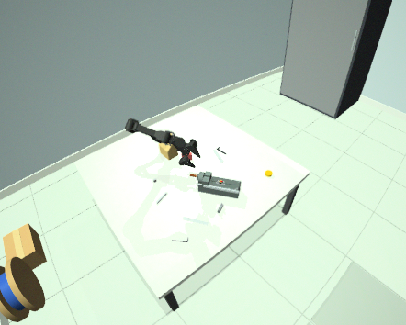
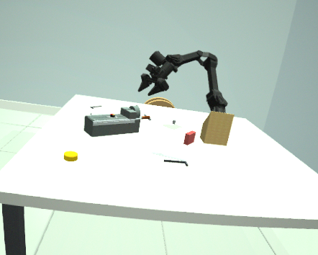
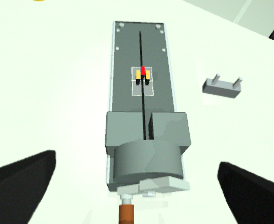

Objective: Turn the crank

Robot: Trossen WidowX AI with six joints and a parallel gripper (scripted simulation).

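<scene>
My gripper tip is 130 mm above the orange crank handle, 30 mm past it and 20 mm to the left of it. The rest, counted from my gripper tip: yellow disc 440 mm to the left, 200 mm ahead, 190 mm below; then black hex key 320 mm to the left, 210 mm behind, 190 mm below; then red pointer 130 mm ahead, 110 mm below, 90 mm to the left.
</scene>
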